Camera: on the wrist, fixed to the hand. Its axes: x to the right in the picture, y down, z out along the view.
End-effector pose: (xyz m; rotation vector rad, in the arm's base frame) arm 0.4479 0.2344 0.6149 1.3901 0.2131 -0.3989
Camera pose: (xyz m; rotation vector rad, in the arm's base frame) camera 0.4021 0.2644 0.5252 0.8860 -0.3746 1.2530
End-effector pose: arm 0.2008 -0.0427 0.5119 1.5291 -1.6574 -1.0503
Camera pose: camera 0.2840 -0.0358 0.4479 -0.0351 -1.4771 -0.0283
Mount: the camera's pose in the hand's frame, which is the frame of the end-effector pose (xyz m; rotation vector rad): -0.0126 -0.0959 -0.0412 -0.3950 0.5351 1.5702
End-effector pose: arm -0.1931 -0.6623 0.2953 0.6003 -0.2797 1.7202
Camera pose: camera -0.1091 -0.6295 0.2413 0.5937 0.7527 -2.8995
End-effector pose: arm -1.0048 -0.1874 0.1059 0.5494 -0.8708 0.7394
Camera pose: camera -0.9171 -0.2235 0.0606 -0.8361 -0.7867 1.9340
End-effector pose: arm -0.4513 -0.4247 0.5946 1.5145 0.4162 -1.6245
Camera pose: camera -0.4985 -0.3344 0.5688 1.2740 -0.2069 0.0868
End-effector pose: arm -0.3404 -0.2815 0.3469 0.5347 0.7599 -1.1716
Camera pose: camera -0.4441 -0.2740 0.3312 0.8488 0.6938 0.5885
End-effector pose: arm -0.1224 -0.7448 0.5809 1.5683 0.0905 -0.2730
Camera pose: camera -0.1517 -0.7005 0.4902 0.9020 -0.6222 1.3072
